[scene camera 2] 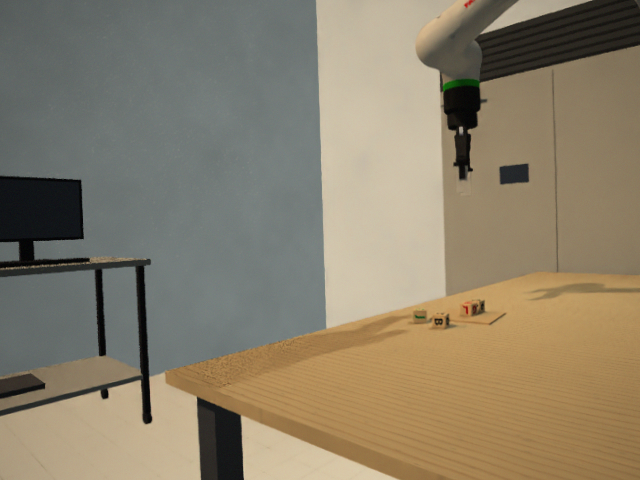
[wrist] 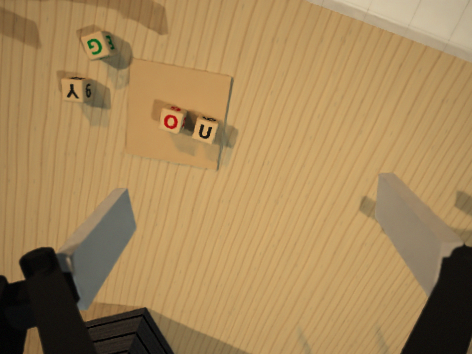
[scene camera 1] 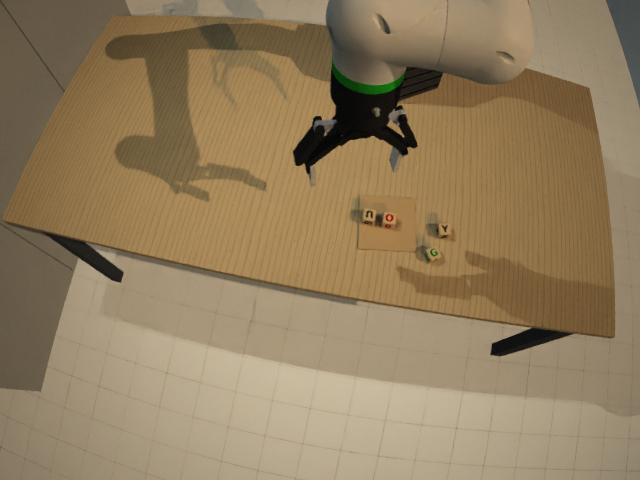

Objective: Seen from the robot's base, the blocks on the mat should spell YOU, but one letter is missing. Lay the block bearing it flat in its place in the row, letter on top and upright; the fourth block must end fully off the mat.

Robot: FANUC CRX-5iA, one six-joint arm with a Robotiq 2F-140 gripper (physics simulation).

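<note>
The mat (scene camera 1: 387,241) (scene camera 2: 493,318) (wrist: 150,82) bears the red O block (scene camera 1: 389,220) (scene camera 2: 466,308) (wrist: 172,120) and the black U block (scene camera 1: 368,215) (scene camera 2: 481,305) (wrist: 205,130), side by side with a small gap. In the wrist view both letters are upright, O left of U; bare mat shows left of O. The Y block (scene camera 1: 444,230) (scene camera 2: 439,320) (wrist: 74,90) lies off the mat, Y on top, upside down in the wrist view. The green G block (scene camera 1: 432,253) (scene camera 2: 419,316) (wrist: 97,46) lies off the mat near its corner, turned. My gripper (scene camera 1: 353,177) (scene camera 2: 463,187) (wrist: 251,202) is open and empty, high above the table, on the base side of the mat.
The wooden table (scene camera 1: 232,222) (scene camera 2: 413,392) (wrist: 300,225) carries everything. The dark ribbed robot pedestal (scene camera 1: 421,82) (wrist: 122,332) stands at the base side. A side desk with a monitor (scene camera 2: 41,209) stands away from the table.
</note>
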